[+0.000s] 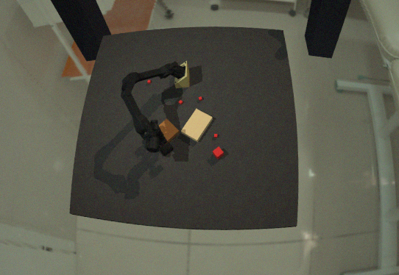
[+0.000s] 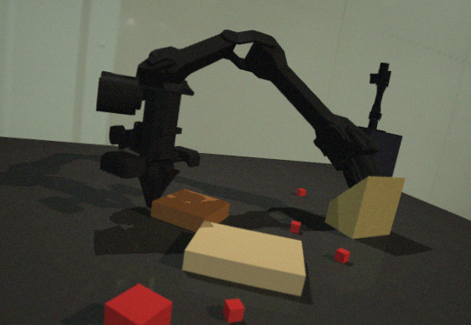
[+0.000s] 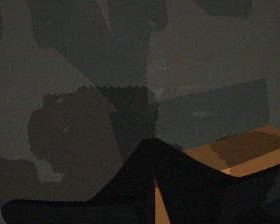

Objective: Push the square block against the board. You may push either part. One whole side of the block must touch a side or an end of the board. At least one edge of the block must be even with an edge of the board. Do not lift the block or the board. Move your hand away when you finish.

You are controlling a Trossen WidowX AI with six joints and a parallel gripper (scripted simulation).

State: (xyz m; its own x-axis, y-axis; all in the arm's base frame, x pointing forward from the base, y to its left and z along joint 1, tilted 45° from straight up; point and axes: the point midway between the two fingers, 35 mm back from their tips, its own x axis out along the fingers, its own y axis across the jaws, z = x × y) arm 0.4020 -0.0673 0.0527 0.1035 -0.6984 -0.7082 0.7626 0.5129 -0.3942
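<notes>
The square brown block is 7 cm behind my gripper tip and 2 cm to the left of it. Round my gripper tip: red cube 30 cm to the left, 4 cm ahead, 1 cm above; cream board 18 cm to the left, 11 cm behind.
</notes>
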